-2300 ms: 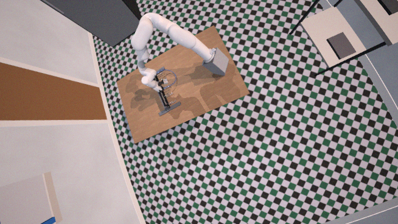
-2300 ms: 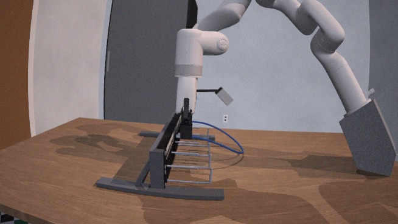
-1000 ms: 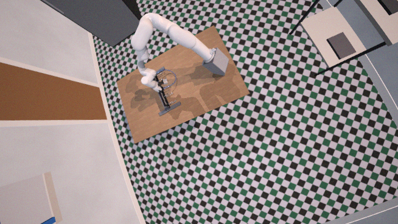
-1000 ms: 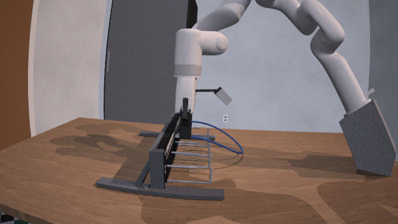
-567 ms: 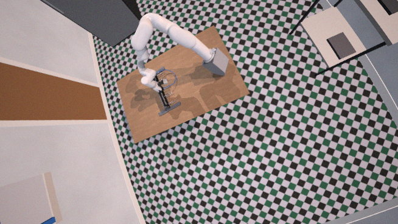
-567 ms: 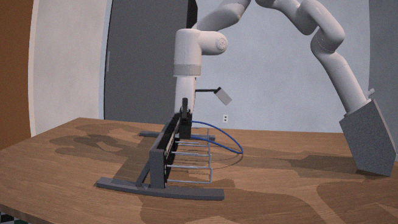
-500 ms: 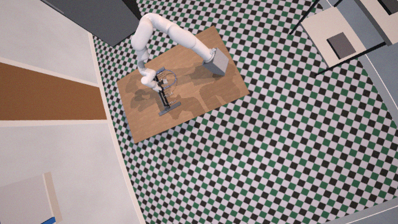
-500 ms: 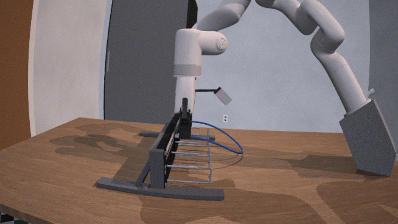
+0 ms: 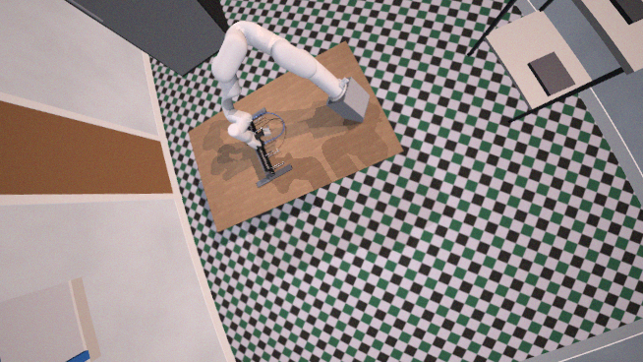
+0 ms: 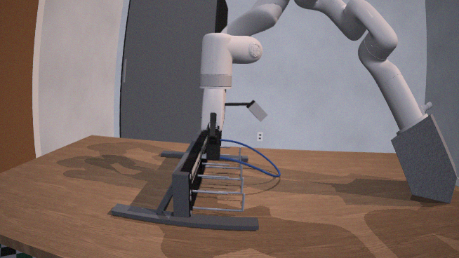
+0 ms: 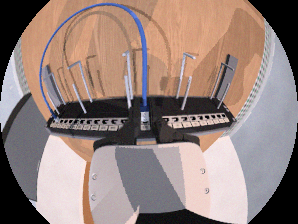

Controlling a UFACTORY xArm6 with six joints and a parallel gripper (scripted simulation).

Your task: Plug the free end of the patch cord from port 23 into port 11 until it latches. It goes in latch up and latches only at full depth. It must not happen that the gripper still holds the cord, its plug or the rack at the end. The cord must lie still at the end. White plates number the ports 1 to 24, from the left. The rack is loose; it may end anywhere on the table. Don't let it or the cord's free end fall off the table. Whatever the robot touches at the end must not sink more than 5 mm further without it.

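Right now the plug is 20 mm ahead of my hand and 10 mm below it.
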